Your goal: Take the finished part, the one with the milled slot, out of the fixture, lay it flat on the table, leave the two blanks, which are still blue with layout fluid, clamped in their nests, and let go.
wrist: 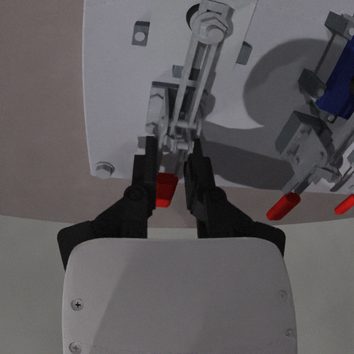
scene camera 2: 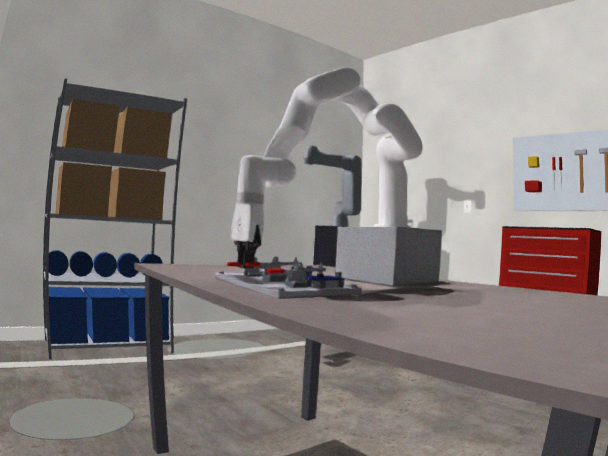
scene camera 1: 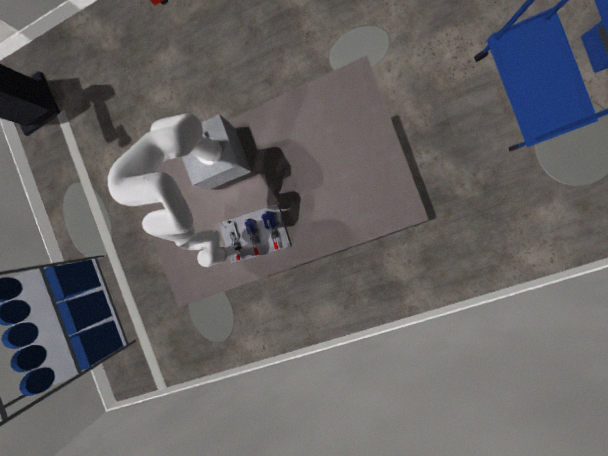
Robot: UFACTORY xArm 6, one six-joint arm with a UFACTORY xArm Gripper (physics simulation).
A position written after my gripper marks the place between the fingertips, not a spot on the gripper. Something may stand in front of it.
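Note:
My gripper (wrist: pixel 170 151) is there for me to see, and the same wrist view also shows a fixture plate (wrist: pixel 245 112). I can find the plate (scene camera 1: pixel 265 245) from the scene as well, and scene camera 2 shows me the fixture plate (scene camera 2: pixel 257 284) too.

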